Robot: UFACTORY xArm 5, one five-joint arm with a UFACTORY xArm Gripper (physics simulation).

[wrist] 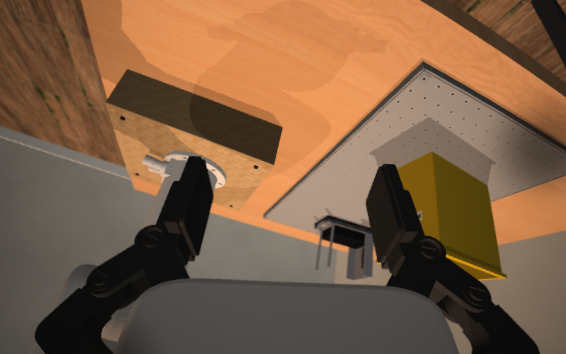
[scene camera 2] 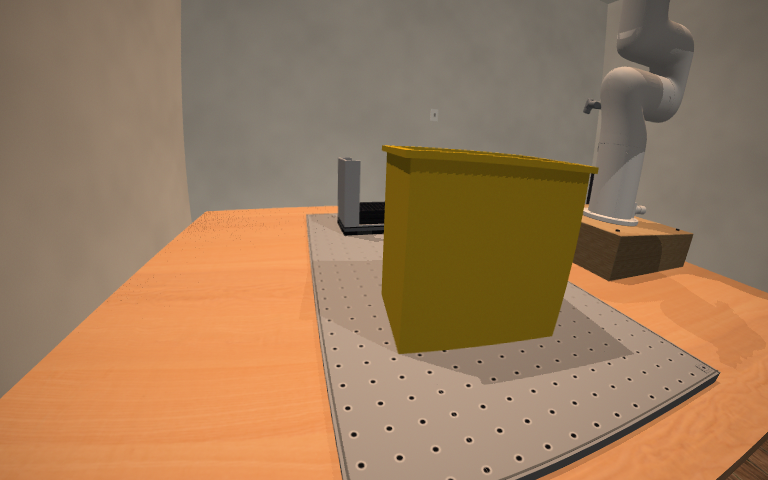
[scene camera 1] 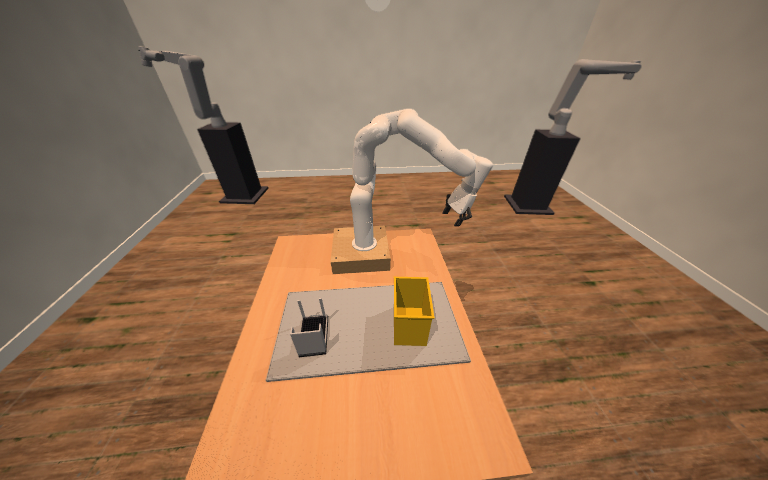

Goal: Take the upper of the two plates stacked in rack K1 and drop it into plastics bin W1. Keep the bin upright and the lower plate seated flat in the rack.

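Frame: origin at the arm's base, x ahead, y left, z up, level; metres.
Where they show: gripper, fingertip midpoint: (wrist: 290, 179) (scene camera 1: 450, 219); arm's base, link origin: (scene camera 2: 608, 218) (scene camera 1: 364, 243).
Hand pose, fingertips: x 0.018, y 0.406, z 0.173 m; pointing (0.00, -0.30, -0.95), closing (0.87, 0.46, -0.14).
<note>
Each offset is from my fingertips to the top centre of the thing. Level surfaces: height alone.
Rack K1 @(0.094 m down, 0.466 m ahead, 0.548 m right) (scene camera 1: 308, 344) (scene camera 2: 348, 192) (wrist: 367, 255) is a small grey holder with upright guides, at the left of the board. The black plates @(0.192 m down, 0.476 m ahead, 0.547 m right) (scene camera 1: 313, 323) (scene camera 2: 371, 211) lie low inside it; the upper and lower plate cannot be told apart. Bin W1 @(0.060 m down, 0.403 m ahead, 0.188 m right) (scene camera 1: 410, 331) (scene camera 2: 481, 254) (wrist: 462, 210) is a tall yellow open-topped box standing upright at the board's right. It partly hides the rack in scene camera 2. My gripper (scene camera 1: 451, 217) (wrist: 290, 179) is wide open and empty, high in the air beyond the table's right edge, behind the bin and far from the rack.
A grey perforated board @(0.239 m down) (scene camera 1: 351, 362) (scene camera 2: 424, 421) (wrist: 350, 175) lies on the wooden table @(0.252 m down) (scene camera 1: 362, 418) (scene camera 2: 198, 367) under rack and bin. The arm's base stands on a wooden block (scene camera 1: 360, 264) (scene camera 2: 645, 251) (wrist: 190, 120) behind the board. Two other arms stand on black pedestals (scene camera 1: 231, 164) (scene camera 1: 543, 172) in the background.
</note>
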